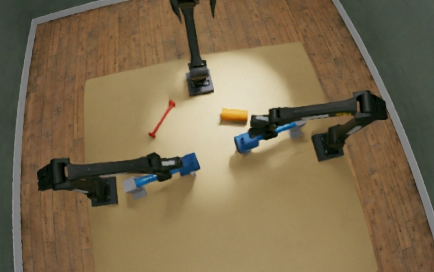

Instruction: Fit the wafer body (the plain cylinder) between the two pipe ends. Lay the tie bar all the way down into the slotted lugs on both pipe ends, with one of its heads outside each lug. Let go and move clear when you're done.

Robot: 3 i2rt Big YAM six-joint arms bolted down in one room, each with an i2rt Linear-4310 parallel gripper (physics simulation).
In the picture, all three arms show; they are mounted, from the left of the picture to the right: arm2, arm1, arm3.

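Observation:
The orange wafer body [234, 115] lies on its side near the middle. The red tie bar [162, 119] lies slantwise to its left, a head at each end. The left blue pipe end [190, 164] and the right blue pipe end [246, 142] are wide apart, their flanges facing across the gap. The arm2 gripper [164, 176] is over the left pipe and the arm3 gripper [269, 134] over the right pipe; their own arms hide the fingertips, so their opening and any grip cannot be told. The arm1 gripper [194, 8] is open at the top edge, away from the parts.
Grey supports [137, 193] [296, 132] show beneath the pipes' outer ends. The arm1 base [200, 84] stands behind the wafer body, the arm2 base [111, 192] at the left and the arm3 base [321, 149] at the right. The tan mat [235, 230] lies on wooden floor.

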